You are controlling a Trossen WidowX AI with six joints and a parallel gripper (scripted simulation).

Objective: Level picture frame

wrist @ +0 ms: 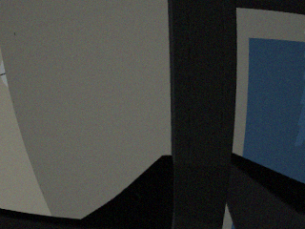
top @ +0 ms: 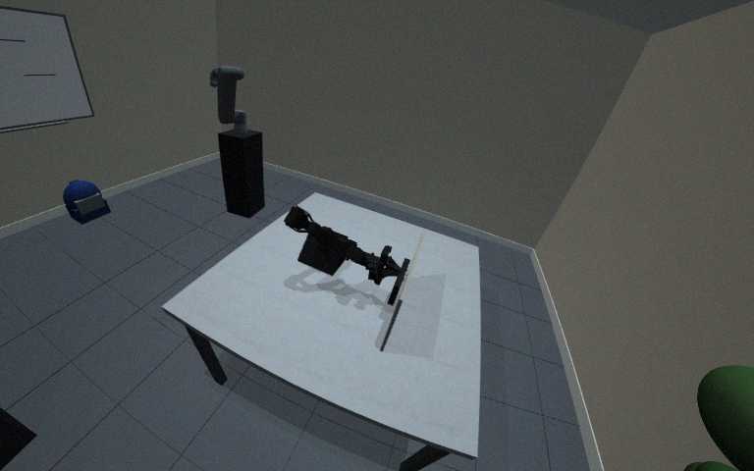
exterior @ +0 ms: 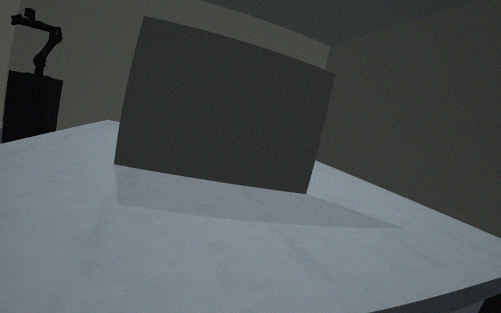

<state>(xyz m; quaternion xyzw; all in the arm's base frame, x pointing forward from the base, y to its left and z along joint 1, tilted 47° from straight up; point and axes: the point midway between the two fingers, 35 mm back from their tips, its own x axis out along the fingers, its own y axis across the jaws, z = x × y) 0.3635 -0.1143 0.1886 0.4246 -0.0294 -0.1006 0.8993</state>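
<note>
The picture frame is 5 cm below my gripper tip, 1 cm to the left of it and 1 cm ahead of it. The rest, counted from my gripper tip: wall panel: 7 cm below, 2 cm ahead, 1 cm to the left.
</note>
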